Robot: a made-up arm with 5 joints.
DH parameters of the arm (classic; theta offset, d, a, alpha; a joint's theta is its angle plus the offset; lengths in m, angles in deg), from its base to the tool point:
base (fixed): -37.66 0 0.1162 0
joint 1: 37.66 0.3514 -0.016 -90
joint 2: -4.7 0 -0.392 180
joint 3: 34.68 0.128 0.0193 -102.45
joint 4: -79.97 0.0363 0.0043 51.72
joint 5: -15.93 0.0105 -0.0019 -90
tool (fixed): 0 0.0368 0 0
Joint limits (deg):
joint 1: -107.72..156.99
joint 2: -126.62..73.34
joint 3: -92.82..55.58
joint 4: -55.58..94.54
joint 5: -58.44..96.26
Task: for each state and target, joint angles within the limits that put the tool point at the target. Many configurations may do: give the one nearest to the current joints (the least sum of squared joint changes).
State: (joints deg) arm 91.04 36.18 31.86 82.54 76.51
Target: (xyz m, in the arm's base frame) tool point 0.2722 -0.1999 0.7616
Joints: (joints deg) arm 112.67 69.76 27.84 84.80 76.79
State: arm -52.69 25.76 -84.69 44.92 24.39
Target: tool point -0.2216 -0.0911 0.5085
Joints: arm -15.13 30.40 -86.67 43.16 19.76
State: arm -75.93 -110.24 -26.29 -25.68 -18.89
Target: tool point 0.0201 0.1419 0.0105
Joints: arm -107.72 -70.86 -29.11 -22.35 -9.59
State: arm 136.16 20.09 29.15 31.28 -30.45
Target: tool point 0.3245 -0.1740 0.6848
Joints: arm 126.51 51.30 -4.41 42.50 -30.84
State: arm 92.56 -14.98 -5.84 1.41 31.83
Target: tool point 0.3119 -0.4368 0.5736
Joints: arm 105.27 27.34 38.54 -6.58 13.03
